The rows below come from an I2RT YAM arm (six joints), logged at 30 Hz.
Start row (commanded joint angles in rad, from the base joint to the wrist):
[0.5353 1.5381 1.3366 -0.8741 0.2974 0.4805]
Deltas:
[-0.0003 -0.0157 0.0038 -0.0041 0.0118 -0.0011]
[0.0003 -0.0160 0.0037 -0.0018 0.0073 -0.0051]
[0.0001 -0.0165 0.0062 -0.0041 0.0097 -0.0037]
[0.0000 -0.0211 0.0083 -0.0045 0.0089 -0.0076]
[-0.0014 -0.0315 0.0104 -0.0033 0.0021 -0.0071]
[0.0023 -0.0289 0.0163 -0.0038 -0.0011 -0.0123]
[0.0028 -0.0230 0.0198 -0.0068 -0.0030 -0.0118]
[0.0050 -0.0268 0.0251 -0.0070 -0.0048 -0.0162]
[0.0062 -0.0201 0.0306 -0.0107 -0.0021 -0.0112]
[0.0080 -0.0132 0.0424 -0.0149 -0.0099 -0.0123]
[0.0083 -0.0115 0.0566 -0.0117 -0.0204 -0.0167]
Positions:
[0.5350 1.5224 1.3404 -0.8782 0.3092 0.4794]
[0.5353 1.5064 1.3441 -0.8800 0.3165 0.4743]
[0.5354 1.4899 1.3503 -0.8841 0.3262 0.4706]
[0.5354 1.4688 1.3586 -0.8886 0.3351 0.4630]
[0.5340 1.4373 1.3690 -0.8919 0.3372 0.4559]
[0.5363 1.4084 1.3853 -0.8957 0.3361 0.4436]
[0.5391 1.3854 1.4051 -0.9025 0.3331 0.4318]
[0.5441 1.3586 1.4302 -0.9095 0.3283 0.4156]
[0.5503 1.3385 1.4608 -0.9202 0.3262 0.4044]
[0.5583 1.3253 1.5032 -0.9351 0.3163 0.3921]
[0.5666 1.3138 1.5598 -0.9468 0.2959 0.3754]

